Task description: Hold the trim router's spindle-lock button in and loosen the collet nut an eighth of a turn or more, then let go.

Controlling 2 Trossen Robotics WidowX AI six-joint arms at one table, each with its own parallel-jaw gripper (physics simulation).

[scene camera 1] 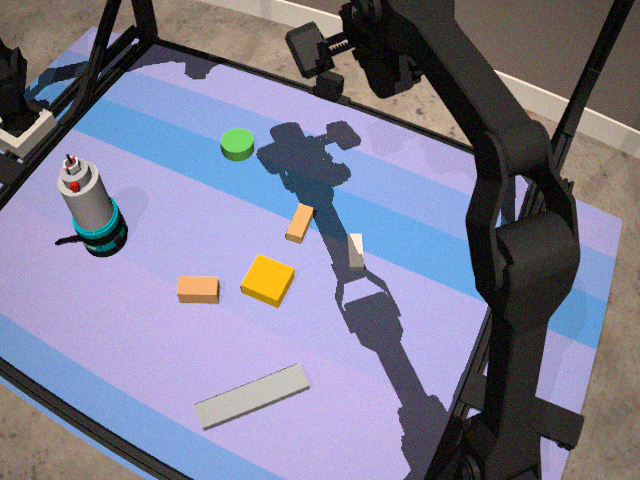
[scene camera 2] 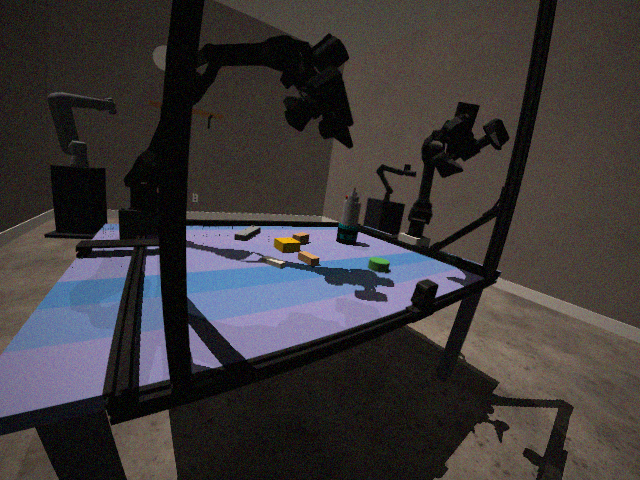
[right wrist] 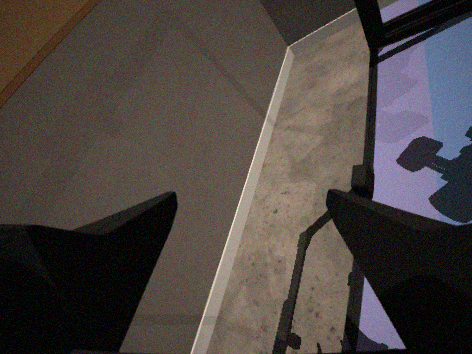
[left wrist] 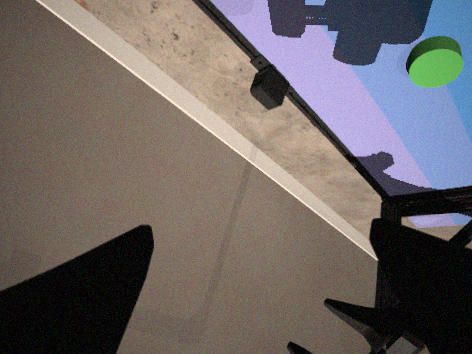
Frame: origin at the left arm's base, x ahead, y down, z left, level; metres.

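Where they show: left gripper, fingertip midpoint: (scene camera 2: 351, 137) (left wrist: 261, 232); right gripper, fingertip midpoint: (scene camera 2: 480, 159) (right wrist: 251, 197) (left wrist: 305, 323); left arm's base at its link origin: (scene camera 2: 143, 208); right arm's base at its link origin: (scene camera 1: 19, 121) (scene camera 2: 414, 235).
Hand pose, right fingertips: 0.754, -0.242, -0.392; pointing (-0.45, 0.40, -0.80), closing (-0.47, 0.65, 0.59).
Observation:
Things, the pixels of their top centre, and the offset from my right fingertips, as dx, dy, dz.
- trim router at its top centre: (scene camera 1: 67, 154) (scene camera 2: 355, 187) -0.072, +0.113, +0.438
- red spindle-lock button at its top centre: (scene camera 1: 73, 183) (scene camera 2: 347, 195) -0.090, +0.146, +0.453
- green disc at its top centre: (left wrist: 435, 69) (scene camera 1: 237, 140) (scene camera 2: 379, 260) -0.110, +0.300, +0.157
- yellow block at its top centre: (scene camera 1: 267, 276) (scene camera 2: 287, 240) -0.337, +0.297, +0.321
- white block at its top centre: (scene camera 1: 355, 250) (scene camera 2: 273, 259) -0.401, +0.314, +0.191
- long grey bar at its top centre: (scene camera 1: 251, 395) (scene camera 2: 248, 230) -0.441, +0.307, +0.471
The trim router (scene camera 1: 95, 206) (scene camera 2: 350, 219) stands upright, grey above a teal and black part, at the left in scene camera 1. Its collet nut (scene camera 1: 71, 165) is on top, and the red spindle-lock button (scene camera 1: 74, 186) (scene camera 2: 346, 197) is on the side just below. My left gripper (scene camera 1: 397, 82) (scene camera 2: 321, 128) (left wrist: 261, 232) is open and empty, high above the table and well apart from the router. My right gripper (scene camera 2: 460, 142) (right wrist: 251, 197) is open and empty, raised above the table's right end in scene camera 2. Neither gripper touches the router.
A green disc (scene camera 1: 237, 144) (scene camera 2: 378, 264) (left wrist: 436, 65), yellow block (scene camera 1: 267, 280) (scene camera 2: 286, 244), two orange blocks (scene camera 1: 299, 223) (scene camera 1: 198, 289), a white block (scene camera 1: 356, 252) and a long grey bar (scene camera 1: 252, 396) lie on the table. Black frame posts (scene camera 2: 178, 206) (scene camera 2: 522, 124) rise beside it.

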